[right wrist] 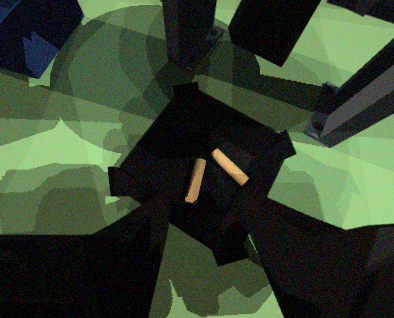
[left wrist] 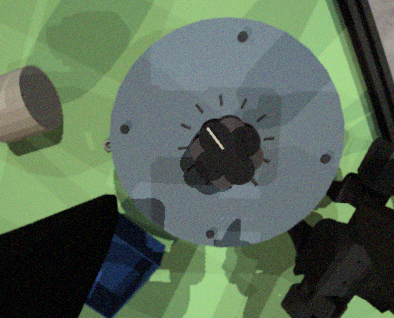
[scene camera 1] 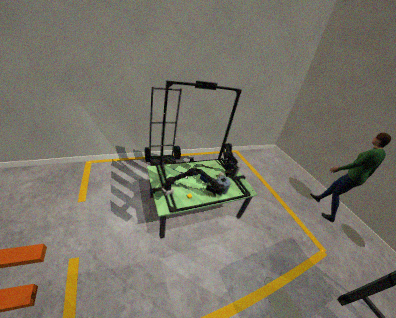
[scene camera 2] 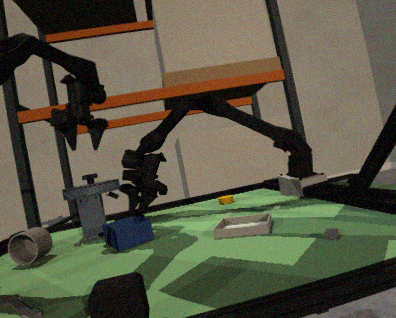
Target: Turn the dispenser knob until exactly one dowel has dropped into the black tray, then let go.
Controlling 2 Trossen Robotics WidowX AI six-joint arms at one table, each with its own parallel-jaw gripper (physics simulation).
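Frame: origin at the left arm's base, x back, y right, z up, level; metres.
Seen in the pictures: left gripper, between the fingertips: point(left wrist: 237, 210) point(scene camera 1: 226, 174) point(scene camera 2: 85, 150); right gripper, between the fingertips: point(right wrist: 206, 198) point(scene camera 2: 134, 213); right arm's base, origin of its link: point(scene camera 1: 167, 188) point(scene camera 2: 301, 174).
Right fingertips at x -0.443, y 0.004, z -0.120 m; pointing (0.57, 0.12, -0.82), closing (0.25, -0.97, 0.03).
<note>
Pixels of each thing's middle, then the offset from my right fingertips to it.
- grey dispenser, middle of its body: point(left wrist: 224, 138) point(scene camera 2: 92, 188) point(scene camera 1: 223, 181) dx +0.108, dy -0.023, dz +0.105 m
- black tray, middle of its body: point(right wrist: 204, 165) point(scene camera 2: 129, 219) dx +0.023, dy +0.005, dz -0.013 m
- blue bin, middle of its body: point(left wrist: 112, 265) point(scene camera 2: 127, 231) dx +0.109, dy +0.209, dz -0.003 m
- grey-brown cylinder, middle of its body: point(left wrist: 20, 105) point(scene camera 2: 30, 245) dx +0.294, dy +0.088, dz +0.010 m
- shallow tan tray, middle of its body: point(scene camera 2: 243, 225) dx -0.044, dy +0.429, dz -0.017 m
- yellow piece, middle of its body: point(scene camera 2: 225, 199) dx -0.251, dy +0.159, dz -0.016 m
- small grey block, middle of its body: point(scene camera 2: 331, 234) dx -0.051, dy +0.602, dz -0.020 m
The grey dispenser point(scene camera 2: 92, 215) point(left wrist: 300, 100) stands on the table. Its dark lobed knob point(left wrist: 230, 155) point(scene camera 2: 90, 177) has a white line pointing up-left in the left wrist view. My left gripper point(scene camera 2: 85, 149) is open and empty above the knob. The black tray point(right wrist: 150, 135) sits by the dispenser legs. Two tan dowels, one point(right wrist: 196, 181) nearly upright in the picture and one point(right wrist: 230, 167) slanted, lie apart inside it. My right gripper point(right wrist: 206, 198) point(scene camera 2: 137, 212) is partly open and empty; its fingers overlap the tray's near part. Whether they touch it, I cannot tell.
A blue bin point(scene camera 2: 129, 234) point(left wrist: 125, 270) point(right wrist: 40, 35) stands beside the dispenser. A grey-brown cylinder point(scene camera 2: 31, 246) point(left wrist: 30, 102) lies on its side at the left. A shallow tan tray point(scene camera 2: 242, 227), a yellow piece point(scene camera 2: 226, 200) and a small grey block point(scene camera 2: 331, 234) are farther right.
</note>
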